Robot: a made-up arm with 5 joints.
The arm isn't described. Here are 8 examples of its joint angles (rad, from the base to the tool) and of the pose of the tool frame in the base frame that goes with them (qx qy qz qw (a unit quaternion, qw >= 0); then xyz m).
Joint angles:
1: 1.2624 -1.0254 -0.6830 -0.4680 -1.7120
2: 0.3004 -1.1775 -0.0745 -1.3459 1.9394
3: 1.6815 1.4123 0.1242 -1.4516 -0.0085
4: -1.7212 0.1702 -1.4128 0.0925 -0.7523
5: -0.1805 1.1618 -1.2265 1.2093 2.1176
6: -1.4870 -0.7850 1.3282 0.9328 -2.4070
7: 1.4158 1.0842 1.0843 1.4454 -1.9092
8: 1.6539 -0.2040 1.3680 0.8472 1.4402
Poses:
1: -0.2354 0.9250 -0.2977 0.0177 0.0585 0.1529 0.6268
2: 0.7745 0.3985 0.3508 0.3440 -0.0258 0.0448 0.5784
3: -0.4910 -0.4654 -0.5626 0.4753 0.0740 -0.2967 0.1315
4: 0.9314 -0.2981 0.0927 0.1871 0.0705 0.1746 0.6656
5: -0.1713 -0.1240 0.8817 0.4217 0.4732 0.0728 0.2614
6: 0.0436 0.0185 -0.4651 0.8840 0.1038 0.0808 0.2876
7: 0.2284 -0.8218 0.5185 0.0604 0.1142 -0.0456 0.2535
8: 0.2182 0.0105 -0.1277 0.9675 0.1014 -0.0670 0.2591
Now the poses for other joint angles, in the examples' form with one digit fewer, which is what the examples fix.
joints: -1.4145 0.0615 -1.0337 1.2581 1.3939
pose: 0.021 -0.599 0.786 0.152 0.135 0.240 0.555
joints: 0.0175 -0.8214 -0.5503 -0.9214 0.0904
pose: 0.028 0.935 0.004 0.353 0.010 0.007 0.643
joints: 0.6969 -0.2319 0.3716 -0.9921 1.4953
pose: -0.822 -0.448 0.129 0.327 0.285 -0.147 0.515
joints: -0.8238 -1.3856 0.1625 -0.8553 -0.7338
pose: -0.696 0.672 0.005 0.251 0.018 -0.083 0.577
